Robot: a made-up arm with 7 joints. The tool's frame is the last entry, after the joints. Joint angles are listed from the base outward.
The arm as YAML. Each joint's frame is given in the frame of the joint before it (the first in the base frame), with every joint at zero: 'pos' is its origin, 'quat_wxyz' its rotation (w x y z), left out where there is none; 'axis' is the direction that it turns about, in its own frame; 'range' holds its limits. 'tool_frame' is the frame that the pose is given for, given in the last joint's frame.
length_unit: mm
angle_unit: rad
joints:
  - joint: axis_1
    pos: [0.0, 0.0, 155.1]
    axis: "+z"
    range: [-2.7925, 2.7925]
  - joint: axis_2
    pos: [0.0, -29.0, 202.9]
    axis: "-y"
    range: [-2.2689, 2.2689]
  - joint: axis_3
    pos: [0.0, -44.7, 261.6]
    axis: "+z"
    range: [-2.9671, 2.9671]
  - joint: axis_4
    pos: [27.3, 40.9, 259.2]
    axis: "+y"
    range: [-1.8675, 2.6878]
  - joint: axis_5
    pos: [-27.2, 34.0, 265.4]
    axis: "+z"
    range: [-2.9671, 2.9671]
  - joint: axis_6
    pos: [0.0, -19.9, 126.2]
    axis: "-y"
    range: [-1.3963, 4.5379]
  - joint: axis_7
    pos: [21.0, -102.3, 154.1]
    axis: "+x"
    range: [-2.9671, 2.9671]
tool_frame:
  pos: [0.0, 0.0, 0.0]
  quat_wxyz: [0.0, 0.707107, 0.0, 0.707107]
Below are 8 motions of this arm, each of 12 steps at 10 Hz.
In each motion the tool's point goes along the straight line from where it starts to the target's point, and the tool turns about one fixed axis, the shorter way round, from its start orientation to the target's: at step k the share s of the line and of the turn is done. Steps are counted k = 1, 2, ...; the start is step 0. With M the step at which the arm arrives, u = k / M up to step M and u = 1 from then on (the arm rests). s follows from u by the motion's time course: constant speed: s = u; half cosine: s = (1 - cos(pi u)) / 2; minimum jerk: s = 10 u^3 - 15 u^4 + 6 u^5.
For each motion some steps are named. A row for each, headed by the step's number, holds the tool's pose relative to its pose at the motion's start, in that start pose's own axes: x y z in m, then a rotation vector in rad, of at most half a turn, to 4 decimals.
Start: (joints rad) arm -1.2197 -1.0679 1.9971 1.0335 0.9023 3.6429 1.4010
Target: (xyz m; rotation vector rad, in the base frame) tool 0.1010 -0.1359 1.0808 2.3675 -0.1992 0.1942
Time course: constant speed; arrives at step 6
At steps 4, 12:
4: -0.1055 -0.1357 -0.2215 -0.0521 0.1292 0.9804
12: -0.1582 -0.2035 -0.3322 -0.0782 0.1938 1.4706

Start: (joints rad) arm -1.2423 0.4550 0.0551 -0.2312 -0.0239 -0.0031 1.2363
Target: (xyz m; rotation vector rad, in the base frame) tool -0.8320 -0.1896 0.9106 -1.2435 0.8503 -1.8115
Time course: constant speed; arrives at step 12
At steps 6, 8, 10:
6: 0.2552 0.3810 0.0608 0.0397 -0.5101 0.2028
8: 0.3403 0.5080 0.0810 0.0529 -0.6802 0.2704
10: 0.4254 0.6350 0.1013 0.0661 -0.8502 0.3380

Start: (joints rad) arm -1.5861 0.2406 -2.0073 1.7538 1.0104 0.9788 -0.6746
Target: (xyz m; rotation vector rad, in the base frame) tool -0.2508 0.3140 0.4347 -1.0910 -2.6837 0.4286
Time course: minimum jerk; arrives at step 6
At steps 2, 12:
2: -0.0677 0.0283 -0.0204 -0.1181 -0.1252 0.0554
12: -0.3225 0.1347 -0.0974 -0.5626 -0.5965 0.2641

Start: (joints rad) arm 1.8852 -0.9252 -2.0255 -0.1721 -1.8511 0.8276 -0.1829
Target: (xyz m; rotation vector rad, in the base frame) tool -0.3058 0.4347 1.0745 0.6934 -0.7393 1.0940
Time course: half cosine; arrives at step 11
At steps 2, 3, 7, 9, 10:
2: -0.0357 -0.0231 0.0168 0.0561 -0.0647 -0.0354
3: -0.0777 -0.0503 0.0364 0.1219 -0.1407 -0.0769
7: -0.3187 -0.2062 0.1495 0.4999 -0.5769 -0.3154
9: -0.4145 -0.2683 0.1944 0.6503 -0.7505 -0.4102
10: -0.4411 -0.2855 0.2069 0.6920 -0.7987 -0.4366

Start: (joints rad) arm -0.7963 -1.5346 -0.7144 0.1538 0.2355 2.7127 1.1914
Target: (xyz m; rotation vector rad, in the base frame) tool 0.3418 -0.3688 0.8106 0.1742 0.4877 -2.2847
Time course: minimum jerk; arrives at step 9
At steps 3, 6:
3: 0.0531 -0.0773 0.0372 0.0166 0.1486 0.1516
6: 0.1998 -0.2911 0.1401 0.0623 0.5593 0.5706

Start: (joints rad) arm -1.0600 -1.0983 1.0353 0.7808 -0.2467 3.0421 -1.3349
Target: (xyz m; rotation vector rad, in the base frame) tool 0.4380 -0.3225 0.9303 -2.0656 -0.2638 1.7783
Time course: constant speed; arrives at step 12
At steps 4, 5, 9, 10, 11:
4: 0.1422 -0.0134 0.0253 -0.3845 0.4628 0.4459
5: 0.1777 -0.0168 0.0316 -0.4806 0.5784 0.5574
9: 0.3199 -0.0302 0.0568 -0.8650 1.0412 1.0033
10: 0.3555 -0.0336 0.0632 -0.9611 1.1569 1.1147
11: 0.3910 -0.0369 0.0695 -1.0572 1.2726 1.2262

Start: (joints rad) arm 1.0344 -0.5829 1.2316 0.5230 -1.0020 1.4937 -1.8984
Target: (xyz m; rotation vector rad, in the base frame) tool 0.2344 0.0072 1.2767 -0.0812 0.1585 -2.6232
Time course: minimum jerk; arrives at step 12
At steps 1, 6, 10, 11, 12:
1: -0.0006 0.0011 -0.0016 -0.0056 -0.0008 0.0048
6: -0.0628 0.1080 -0.1547 -0.5513 -0.0820 0.4698
10: -0.1212 0.2084 -0.2985 -1.0634 -0.1581 0.9062
11: -0.1250 0.2149 -0.3079 -1.0969 -0.1631 0.9348
12: -0.1256 0.2160 -0.3095 -1.1025 -0.1639 0.9396

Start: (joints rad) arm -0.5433 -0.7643 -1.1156 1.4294 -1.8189 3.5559 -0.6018
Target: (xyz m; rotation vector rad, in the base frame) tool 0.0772 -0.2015 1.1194 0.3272 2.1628 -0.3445
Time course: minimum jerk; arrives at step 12
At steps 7, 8, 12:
7: 0.3163 0.1372 -0.1659 0.3944 -0.4611 -0.6715
8: 0.3825 0.1660 -0.2006 0.4770 -0.5576 -0.8120
12: 0.4841 0.2100 -0.2539 0.6037 -0.7057 -1.0277

